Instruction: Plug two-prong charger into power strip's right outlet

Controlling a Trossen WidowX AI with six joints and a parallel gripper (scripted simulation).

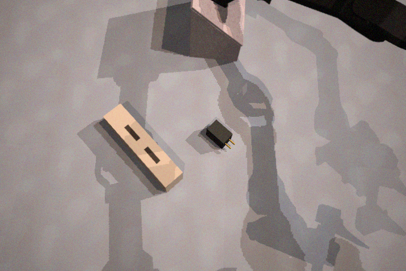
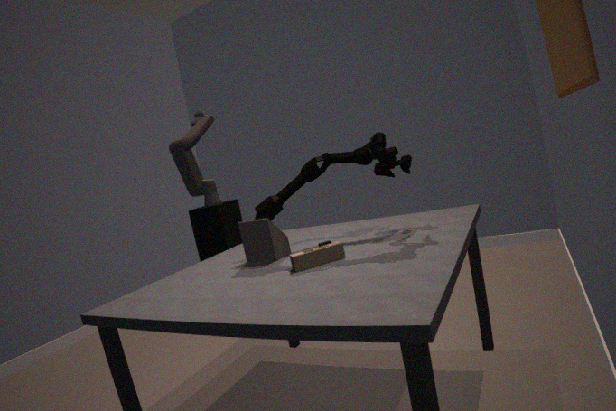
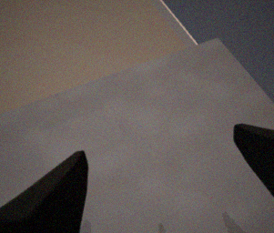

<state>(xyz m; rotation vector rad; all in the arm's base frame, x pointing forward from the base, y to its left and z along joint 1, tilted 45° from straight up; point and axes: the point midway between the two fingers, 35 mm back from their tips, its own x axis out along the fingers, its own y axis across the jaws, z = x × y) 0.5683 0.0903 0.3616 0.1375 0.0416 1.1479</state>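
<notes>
Now: the dark two-prong charger 30 cm behind my gripper tip, 34 cm to the right of it and 21 cm below it.
</notes>
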